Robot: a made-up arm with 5 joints. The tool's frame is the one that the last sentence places.
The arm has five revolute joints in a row. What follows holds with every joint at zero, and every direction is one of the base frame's.
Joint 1 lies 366.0 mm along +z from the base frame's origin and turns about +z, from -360.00 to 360.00 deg.
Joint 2 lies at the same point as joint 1 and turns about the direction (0, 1, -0.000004), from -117.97 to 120.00 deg.
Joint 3 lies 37.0 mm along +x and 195.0 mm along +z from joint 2 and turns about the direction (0, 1, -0.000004), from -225.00 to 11.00 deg.
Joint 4 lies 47.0 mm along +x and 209.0 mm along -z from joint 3 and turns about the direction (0, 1, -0.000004), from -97.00 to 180.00 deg.
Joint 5 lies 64.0 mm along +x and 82.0 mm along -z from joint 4 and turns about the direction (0, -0.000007, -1), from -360.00 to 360.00 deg.
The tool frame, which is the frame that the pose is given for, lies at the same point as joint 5; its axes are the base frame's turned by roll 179.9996, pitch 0.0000 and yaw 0.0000 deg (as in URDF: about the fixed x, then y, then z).
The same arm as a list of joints. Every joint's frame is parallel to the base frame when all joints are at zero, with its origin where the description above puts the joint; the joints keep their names.
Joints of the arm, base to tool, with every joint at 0 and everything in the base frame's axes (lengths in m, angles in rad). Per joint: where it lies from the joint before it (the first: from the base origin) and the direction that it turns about. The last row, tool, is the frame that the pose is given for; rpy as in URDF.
joint 1: axis +z xyz 0.0000 0.0000 0.3660
joint 2: axis +y xyz 0.0000 0.0000 0.0000
joint 3: axis +y xyz 0.0370 0.0000 0.1950
joint 4: axis +y xyz 0.0470 0.0000 -0.2090
joint 5: axis -z xyz 0.0640 0.0000 -0.0820
tool: xyz 0.0000 0.0000 0.0000 rpy 3.1416 0.0000 0.0000
Joint limits (rad, base to tool): -6.2832..6.2832 -2.0590..2.0944 -3.9270..0.1920 -1.6930..3.1416 -6.2832..6.2832

